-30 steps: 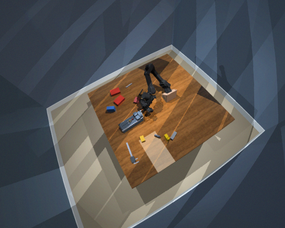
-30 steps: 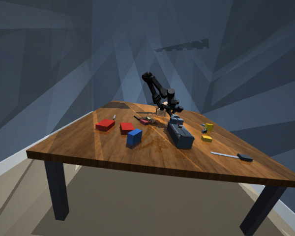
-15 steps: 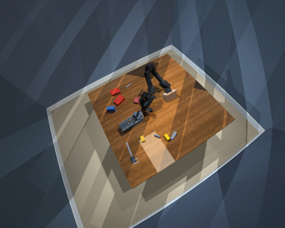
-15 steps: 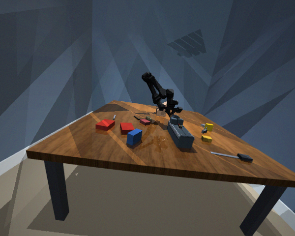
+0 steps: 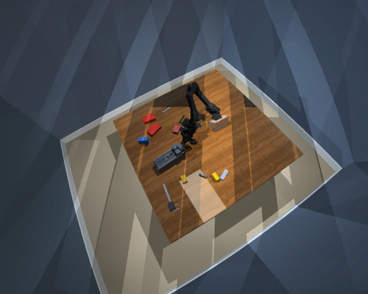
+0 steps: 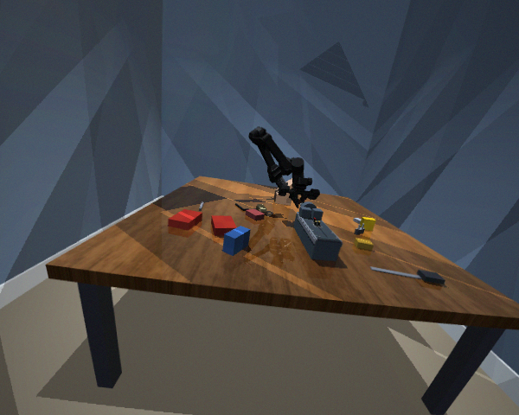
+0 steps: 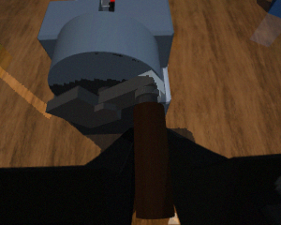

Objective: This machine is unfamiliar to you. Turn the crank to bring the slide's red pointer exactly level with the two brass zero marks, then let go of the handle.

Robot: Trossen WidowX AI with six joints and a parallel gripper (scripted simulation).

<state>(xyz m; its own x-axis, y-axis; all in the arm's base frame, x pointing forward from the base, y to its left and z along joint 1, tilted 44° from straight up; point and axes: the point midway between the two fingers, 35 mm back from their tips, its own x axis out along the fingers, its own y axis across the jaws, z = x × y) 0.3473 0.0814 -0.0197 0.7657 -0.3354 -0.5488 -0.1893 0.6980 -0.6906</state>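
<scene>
Now: the red pointer 130 mm ahead of my gripper tip and 50 mm to the left of it. Round my gripper tip: pink block: 200 mm to the right, 70 mm below, 10 mm behind; ochre block: 270 mm to the left, 110 mm ahead, 70 mm below; brown crank handle: 20 mm behind, 20 mm above.
</scene>
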